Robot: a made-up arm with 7 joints. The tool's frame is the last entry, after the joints.
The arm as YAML. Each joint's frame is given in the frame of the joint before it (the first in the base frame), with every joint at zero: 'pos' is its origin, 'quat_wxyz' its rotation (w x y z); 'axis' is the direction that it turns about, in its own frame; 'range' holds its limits. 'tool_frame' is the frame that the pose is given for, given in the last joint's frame.
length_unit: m
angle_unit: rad
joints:
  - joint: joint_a
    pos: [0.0, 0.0, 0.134]
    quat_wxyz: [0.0, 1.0, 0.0, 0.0]
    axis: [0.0, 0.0, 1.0]
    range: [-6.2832, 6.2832]
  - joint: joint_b
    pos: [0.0, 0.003, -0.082]
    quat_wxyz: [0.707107, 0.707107, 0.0, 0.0]
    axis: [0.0, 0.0, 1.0]
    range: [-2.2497, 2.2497]
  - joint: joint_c
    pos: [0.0, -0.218, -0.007]
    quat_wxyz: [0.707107, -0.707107, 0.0, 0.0]
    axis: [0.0, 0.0, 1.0]
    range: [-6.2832, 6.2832]
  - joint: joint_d
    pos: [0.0, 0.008, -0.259]
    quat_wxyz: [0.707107, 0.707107, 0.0, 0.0]
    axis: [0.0, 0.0, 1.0]
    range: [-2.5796, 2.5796]
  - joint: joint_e
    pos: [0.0, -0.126, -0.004]
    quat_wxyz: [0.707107, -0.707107, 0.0, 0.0]
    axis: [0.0, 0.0, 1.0]
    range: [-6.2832, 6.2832]
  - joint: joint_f
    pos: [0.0, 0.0, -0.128]
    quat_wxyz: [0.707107, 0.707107, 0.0, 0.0]
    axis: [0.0, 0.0, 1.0]
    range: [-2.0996, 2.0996]
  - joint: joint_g
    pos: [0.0, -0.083, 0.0]
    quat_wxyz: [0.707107, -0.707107, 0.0, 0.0]
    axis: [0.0, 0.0, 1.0]
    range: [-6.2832, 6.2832]
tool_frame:
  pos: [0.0, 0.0, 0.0]
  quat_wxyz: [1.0, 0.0, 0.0, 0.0]
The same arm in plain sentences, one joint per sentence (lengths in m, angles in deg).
The arm has seven revolute joints in a row. What follows holds with every joint at zero, and every direction is one of the base frame's. The first joint is mounted 0.134 m along +z from the base frame's origin and rotates about -z, from -360 to 360 deg. The second joint is mounted 0.003 m along -y and 0.082 m along +z from the first joint and rotates about +y, from -128.9 to 128.9 deg. The third joint is mounted 0.007 m along -y and 0.218 m along +z from the second joint and rotates about -z, from -360 to 360 deg. The fourth joint is mounted 0.008 m along -y and 0.259 m along +z from the third joint and rotates about +y, from -147.8 to 147.8 deg. The fifth joint is mounted 0.004 m along -y and 0.126 m along +z from the fourth joint and rotates about -z, from -360 to 360 deg. The sixth joint is mounted 0.128 m along +z from the fifth joint and rotates about +y, from -120.3 to 120.3 deg. The seventh joint is mounted 0.083 m along +z from the sixth joint and rotates about -z, from -360 to 360 deg. The tool frame, which is the frame that the pose is given for, is mounted at the same point as the seventh joint; its axes are the base frame's turned by roll 180, pitch 0 and yaw 0 deg (as in URDF: about the fixed x, then y, then z).
